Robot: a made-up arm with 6 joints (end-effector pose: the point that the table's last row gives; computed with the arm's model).
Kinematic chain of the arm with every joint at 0, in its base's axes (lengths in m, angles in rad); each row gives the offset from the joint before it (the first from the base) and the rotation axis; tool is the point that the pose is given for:
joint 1: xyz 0 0 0.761 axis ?
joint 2: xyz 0.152 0 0 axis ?
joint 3: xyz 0 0 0.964 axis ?
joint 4: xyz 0 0 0.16 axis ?
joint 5: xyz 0.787 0 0 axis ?
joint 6: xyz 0.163 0 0 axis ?
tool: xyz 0 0 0
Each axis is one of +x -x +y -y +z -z.
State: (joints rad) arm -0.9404 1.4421 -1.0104 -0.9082 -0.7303 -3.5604
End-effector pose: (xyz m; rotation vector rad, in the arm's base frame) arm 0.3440 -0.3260 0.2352 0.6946 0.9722 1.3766
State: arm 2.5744 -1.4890 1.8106 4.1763 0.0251 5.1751
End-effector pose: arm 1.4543 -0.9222 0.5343 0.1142 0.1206 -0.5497
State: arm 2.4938 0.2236 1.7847 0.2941 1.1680 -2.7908
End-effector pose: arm -0.0825 0.0079 2.5548 -0.5119 -0.2166 -0.9915
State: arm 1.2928 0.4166 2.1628 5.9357 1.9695 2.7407
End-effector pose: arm 0.0819 0.1006 2.3026 0.7892 0.1139 -1.5314
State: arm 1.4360 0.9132 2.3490 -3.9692 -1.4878 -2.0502
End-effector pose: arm 0.2200 0.7323 2.1798 1.7323 -0.9274 -0.4027
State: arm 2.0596 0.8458 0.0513 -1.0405 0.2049 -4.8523
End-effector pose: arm -0.7556 1.4816 0.8487 -0.9941 -0.0148 1.8889
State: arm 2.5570 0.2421 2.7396 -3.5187 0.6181 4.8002
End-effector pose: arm 0.3109 -0.2474 2.1915 1.2358 -1.4234 0.5782
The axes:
joint 1: +z
joint 2: +y
joint 3: -y
joint 4: -x
joint 5: -y
joint 6: -x

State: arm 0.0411 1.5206 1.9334 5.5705 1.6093 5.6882
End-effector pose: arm 1.7192 -0.0359 1.3820 1.1135 -2.0534 0.1346
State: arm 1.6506 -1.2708 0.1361 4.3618 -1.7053 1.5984
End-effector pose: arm -0.0829 -0.8661 1.8359 -0.3320 1.8271 -2.0385
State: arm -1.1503 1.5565 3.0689 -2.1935 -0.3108 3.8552
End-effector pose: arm 0.4379 -0.8801 1.7264 -2.3262 -0.5529 -1.8703
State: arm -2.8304 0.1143 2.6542 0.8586 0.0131 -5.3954
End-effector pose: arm 0.5836 0.1860 2.1234 1.4358 -0.2877 0.6592
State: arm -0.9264 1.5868 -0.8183 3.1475 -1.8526 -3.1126
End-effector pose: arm 0.4687 -0.6223 0.0129 0.2322 0.5230 -0.8889
